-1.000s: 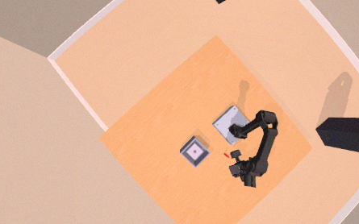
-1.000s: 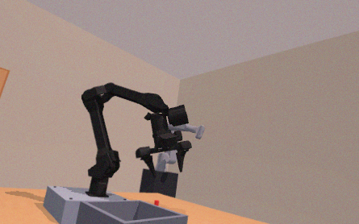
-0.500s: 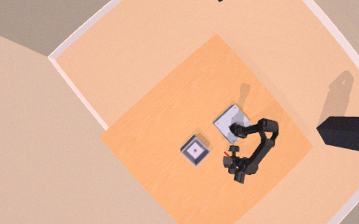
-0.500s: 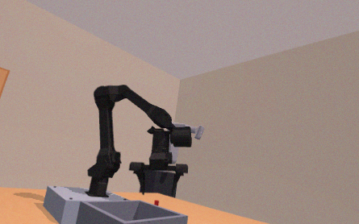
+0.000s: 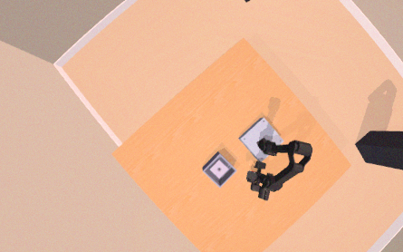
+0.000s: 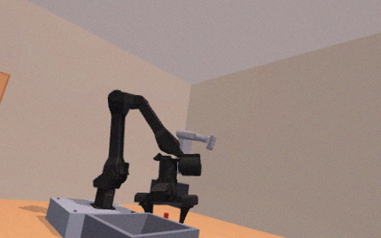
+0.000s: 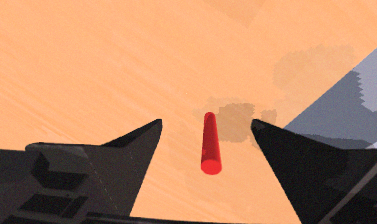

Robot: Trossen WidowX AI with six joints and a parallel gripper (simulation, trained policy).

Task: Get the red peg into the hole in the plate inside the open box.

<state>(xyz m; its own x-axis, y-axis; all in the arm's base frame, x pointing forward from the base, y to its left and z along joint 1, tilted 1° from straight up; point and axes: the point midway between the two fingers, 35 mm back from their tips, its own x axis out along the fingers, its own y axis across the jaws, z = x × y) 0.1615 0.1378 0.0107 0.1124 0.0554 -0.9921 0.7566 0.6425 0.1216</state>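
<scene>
The red peg is 1 cm behind my gripper tip. From my gripper tip the other things lie so: grey box: 17 cm ahead, 17 cm to the right, 1 cm below; then plate: 17 cm ahead, 17 cm to the right, 1 cm above.
</scene>
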